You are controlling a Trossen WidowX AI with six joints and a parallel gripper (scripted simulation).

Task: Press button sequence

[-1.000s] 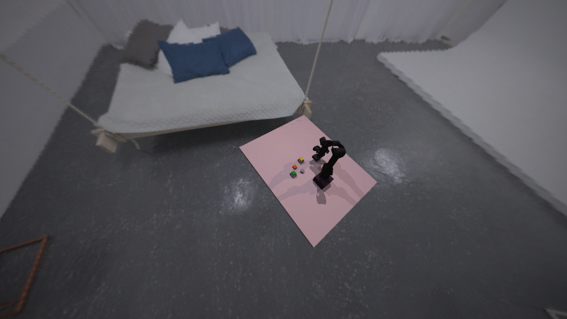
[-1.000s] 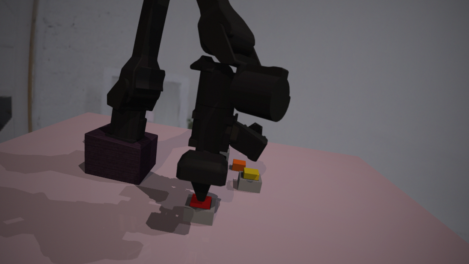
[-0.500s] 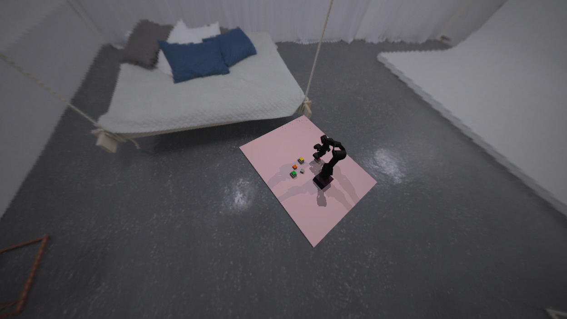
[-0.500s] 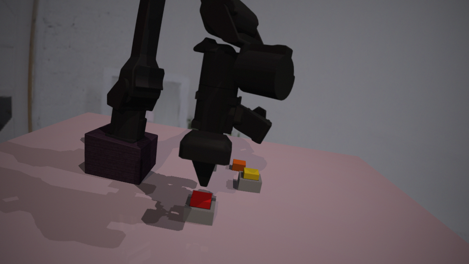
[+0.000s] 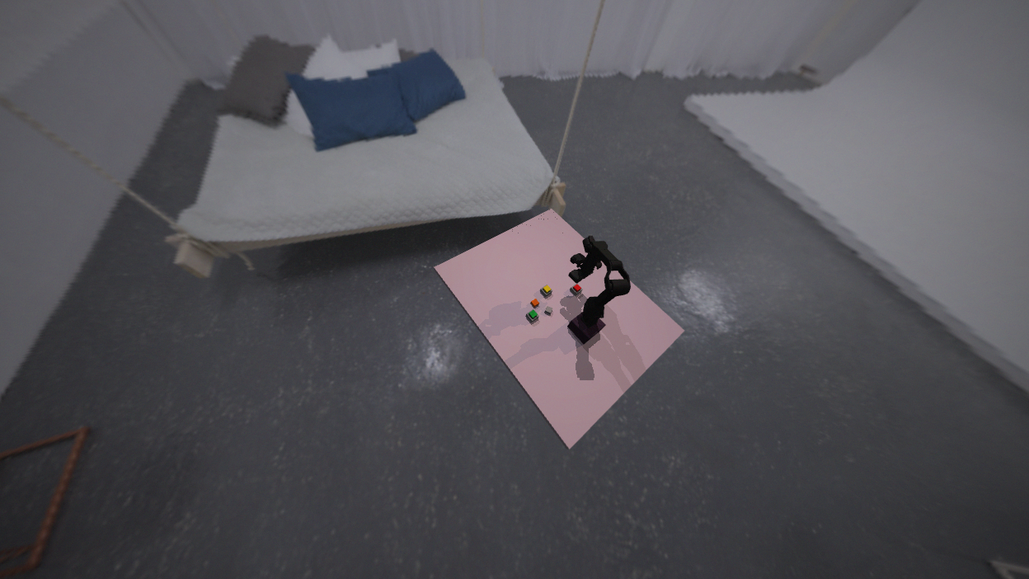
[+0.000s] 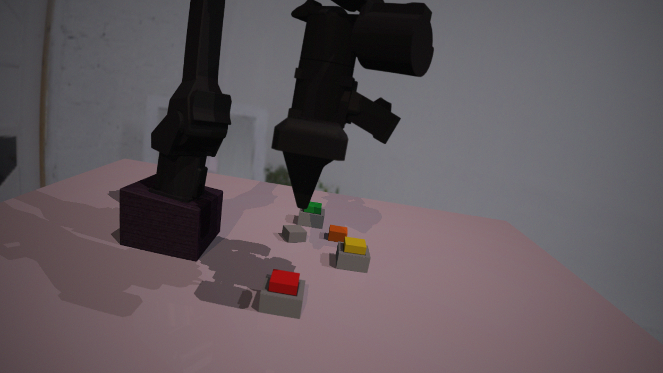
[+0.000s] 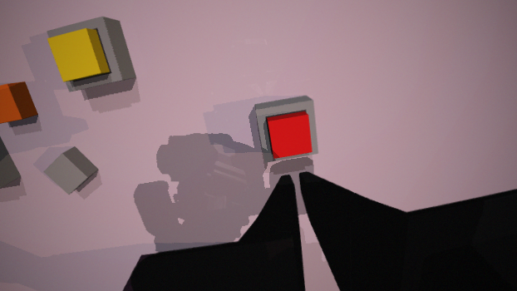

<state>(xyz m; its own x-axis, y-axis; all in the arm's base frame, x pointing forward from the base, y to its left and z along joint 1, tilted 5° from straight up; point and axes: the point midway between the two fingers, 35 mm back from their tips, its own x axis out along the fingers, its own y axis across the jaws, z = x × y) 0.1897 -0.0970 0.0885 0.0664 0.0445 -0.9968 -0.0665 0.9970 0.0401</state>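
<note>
Right now the green button is 10 mm behind my gripper tip, 300 mm to the left of it and 90 mm below it. The rest, counted from my gripper tip: grey block: 30 mm behind, 200 mm to the left, 110 mm below; yellow button: 70 mm ahead, 140 mm to the left, 90 mm below; red button: 10 mm behind, 10 mm to the right, 90 mm below.
</note>
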